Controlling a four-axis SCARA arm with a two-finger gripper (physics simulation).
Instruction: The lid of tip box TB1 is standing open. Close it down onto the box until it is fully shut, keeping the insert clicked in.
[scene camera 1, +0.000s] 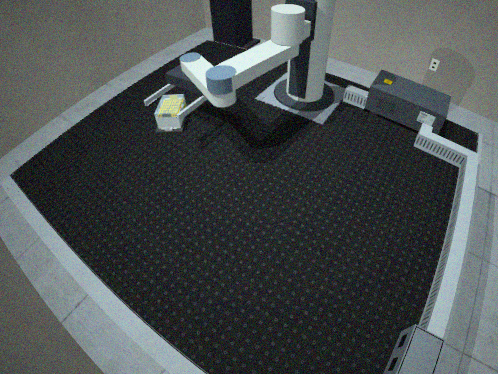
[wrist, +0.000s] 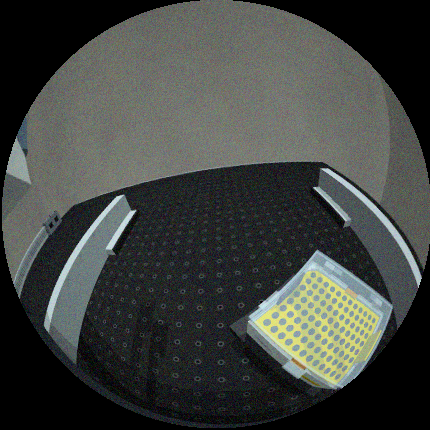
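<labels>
You can see my gripper in scene camera 1 (160, 110), and my gripper is there in the wrist view (222, 188) too. There's also a tip box TB1, and on the tip box TB1 (wrist: 242, 328) and (scene camera 1: 180, 129) are the same spot.
</labels>
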